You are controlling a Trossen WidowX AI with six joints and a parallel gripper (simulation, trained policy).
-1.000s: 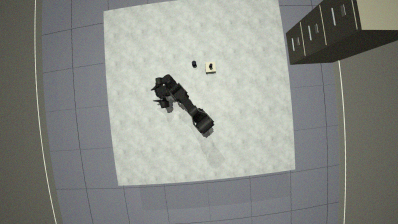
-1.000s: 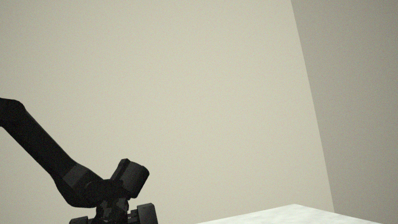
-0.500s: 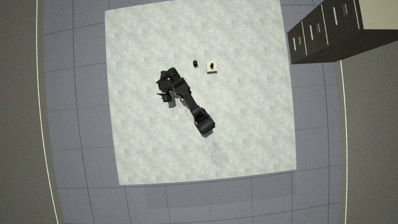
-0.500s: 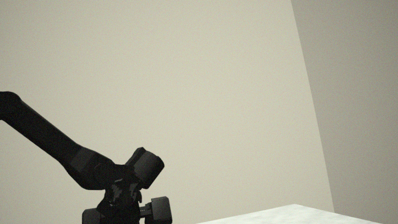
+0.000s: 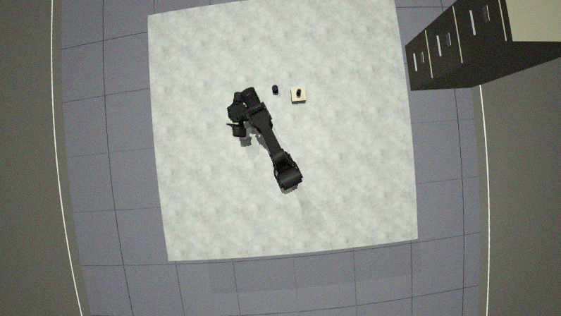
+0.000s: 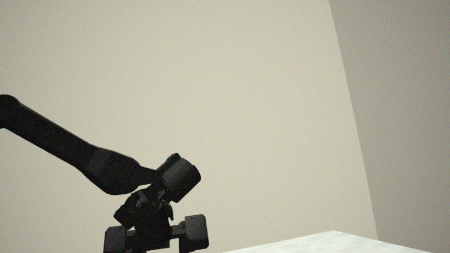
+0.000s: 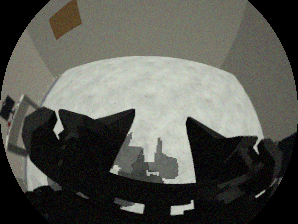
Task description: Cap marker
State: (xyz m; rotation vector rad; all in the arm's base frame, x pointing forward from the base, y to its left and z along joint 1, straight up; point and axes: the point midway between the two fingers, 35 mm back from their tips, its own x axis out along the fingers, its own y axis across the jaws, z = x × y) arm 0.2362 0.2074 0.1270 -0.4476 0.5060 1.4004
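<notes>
Now: gripper tip 120 mm short of the dark cap, 220 mm to the left of it and 80 mm above it. From my gripper tip the other things lie so: holder block (90 mm ahead, 330 mm to the right, 90 mm below).
</notes>
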